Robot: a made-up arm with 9 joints.
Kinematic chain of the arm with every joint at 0, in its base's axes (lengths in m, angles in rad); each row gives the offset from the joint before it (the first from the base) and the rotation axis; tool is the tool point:
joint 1: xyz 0 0 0.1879 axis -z
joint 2: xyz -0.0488 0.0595 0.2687 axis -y
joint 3: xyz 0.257 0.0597 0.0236 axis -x
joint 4: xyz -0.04 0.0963 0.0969 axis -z
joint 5: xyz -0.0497 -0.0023 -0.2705 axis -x
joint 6: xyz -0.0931 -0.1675 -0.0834 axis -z
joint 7: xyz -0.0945 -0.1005 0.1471 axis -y
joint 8: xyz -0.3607 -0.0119 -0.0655 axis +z
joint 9: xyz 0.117 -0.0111 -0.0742 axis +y
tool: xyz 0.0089 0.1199 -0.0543
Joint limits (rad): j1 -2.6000..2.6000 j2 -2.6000..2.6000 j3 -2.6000..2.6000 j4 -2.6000..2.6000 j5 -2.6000..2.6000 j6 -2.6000..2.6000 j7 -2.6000..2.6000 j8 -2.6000..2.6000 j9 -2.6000..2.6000
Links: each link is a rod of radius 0.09 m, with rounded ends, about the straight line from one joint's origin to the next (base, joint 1, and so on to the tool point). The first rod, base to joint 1, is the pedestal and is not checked.
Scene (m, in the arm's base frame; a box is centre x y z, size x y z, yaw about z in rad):
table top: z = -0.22
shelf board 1: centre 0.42 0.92 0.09 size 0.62 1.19 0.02 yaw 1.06
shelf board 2: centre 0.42 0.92 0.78 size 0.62 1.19 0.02 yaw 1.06
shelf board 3: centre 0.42 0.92 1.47 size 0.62 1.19 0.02 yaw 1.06
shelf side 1: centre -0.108 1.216 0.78 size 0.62 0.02 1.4 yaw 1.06
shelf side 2: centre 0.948 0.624 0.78 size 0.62 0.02 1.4 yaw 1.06
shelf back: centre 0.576 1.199 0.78 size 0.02 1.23 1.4 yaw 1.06
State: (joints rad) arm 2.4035 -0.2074 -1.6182 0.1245 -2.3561 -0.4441 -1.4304 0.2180 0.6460
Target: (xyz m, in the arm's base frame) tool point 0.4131 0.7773 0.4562
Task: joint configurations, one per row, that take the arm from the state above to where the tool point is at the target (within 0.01 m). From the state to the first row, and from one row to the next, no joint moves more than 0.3 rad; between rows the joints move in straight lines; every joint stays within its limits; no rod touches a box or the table.
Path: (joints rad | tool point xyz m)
1: 2.1688 -0.2105 -1.5478 0.1008 -2.2748 -0.1724 -1.2515 0.2706 0.6126 | 0.7149 -0.0947 0.5921
2: 1.9341 -0.2137 -1.4775 0.0770 -2.1934 0.0993 -1.0726 0.3232 0.5792 | 0.6201 0.1723 0.5173
3: 1.6994 -0.2168 -1.4071 0.0533 -2.1121 0.3710 -0.8937 0.3758 0.5458 | 0.4132 0.3375 0.4681
4: 1.4647 -0.2199 -1.3368 0.0296 -2.0307 0.6427 -0.7148 0.4283 0.5123 | 0.1784 0.3586 0.4562
5: 1.3460 -0.1923 -1.3249 0.0387 -2.0833 0.3865 -0.7966 0.4930 0.5509 | 0.2295 0.4660 0.4504
6: 1.2273 -0.1647 -1.3131 0.0478 -2.1359 0.1303 -0.8783 0.5577 0.5894 | 0.2813 0.5634 0.4480
7: 1.1086 -0.1371 -1.3012 0.0569 -2.1885 -0.1258 -0.9601 0.6224 0.6279 | 0.3311 0.6486 0.4489
8: 0.9899 -0.1094 -1.2894 0.0660 -2.2411 -0.3820 -1.0418 0.6871 0.6665 | 0.3761 0.7201 0.4523
9: 0.8712 -0.0818 -1.2775 0.0751 -2.2937 -0.6382 -1.1236 0.7517 0.7050 | 0.4131 0.7773 0.4562

